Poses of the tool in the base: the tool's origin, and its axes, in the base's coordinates. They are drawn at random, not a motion.
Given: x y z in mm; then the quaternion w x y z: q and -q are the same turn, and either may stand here.
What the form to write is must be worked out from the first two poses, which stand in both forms.
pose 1, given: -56.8, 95.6, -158.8, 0.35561, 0.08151, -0.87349, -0.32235
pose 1, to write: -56.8, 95.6, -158.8, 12.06, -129.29, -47.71
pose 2, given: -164.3, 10.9, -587.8, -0.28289, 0.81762, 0.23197, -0.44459
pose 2, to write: -164.3, 10.9, -587.8, -125.42, -35.58, 68.20
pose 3, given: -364.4, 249.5, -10.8, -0.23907, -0.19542, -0.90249, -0.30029
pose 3, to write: -364.4, 249.5, -10.8, 30.66, 141.59, 47.11
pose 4, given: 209.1, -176.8, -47.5, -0.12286, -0.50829, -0.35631, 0.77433
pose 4, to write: 209.1, -176.8, -47.5, 84.96, 59.56, -129.43
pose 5, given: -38.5, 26.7, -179.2, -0.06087, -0.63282, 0.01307, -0.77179
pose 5, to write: -38.5, 26.7, -179.2, 109.69, -2.27, 133.78
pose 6, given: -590.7, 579.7, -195.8, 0.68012, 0.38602, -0.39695, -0.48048
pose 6, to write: -590.7, 579.7, -195.8, 49.65, -51.06, -61.80
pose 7, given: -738.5, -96.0, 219.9, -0.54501, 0.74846, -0.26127, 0.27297
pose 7, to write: -738.5, -96.0, 219.9, -101.72, 35.51, -37.10
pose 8, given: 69.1, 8.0, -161.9, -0.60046, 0.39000, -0.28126, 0.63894
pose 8, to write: 69.1, 8.0, -161.9, -51.79, 37.35, -84.85
